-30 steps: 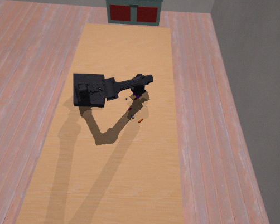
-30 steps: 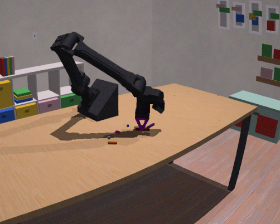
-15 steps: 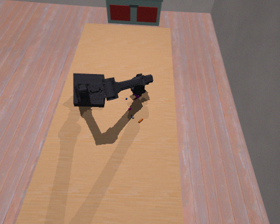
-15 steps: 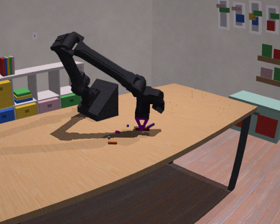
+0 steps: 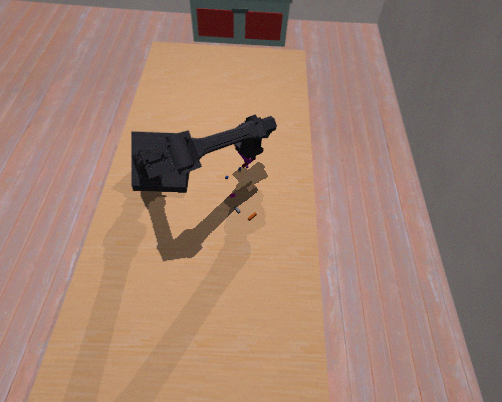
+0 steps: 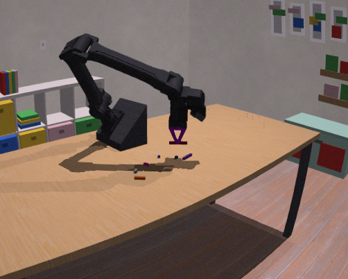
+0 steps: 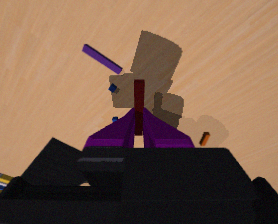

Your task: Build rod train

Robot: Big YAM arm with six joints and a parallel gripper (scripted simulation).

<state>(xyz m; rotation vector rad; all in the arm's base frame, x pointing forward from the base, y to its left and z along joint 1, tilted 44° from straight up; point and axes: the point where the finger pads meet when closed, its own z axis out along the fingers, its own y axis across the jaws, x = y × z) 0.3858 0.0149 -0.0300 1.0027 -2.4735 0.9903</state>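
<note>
Now: the magenta rod 11 cm to the right of my hand, 8 cm below it and 6 cm behind it. Also, from my hand: red rod: 1 cm below; purple rod: 8 cm below, 7 cm to the left, 1 cm behind; blue rod: 8 cm below, 3 cm to the left, 3 cm behind.
</note>
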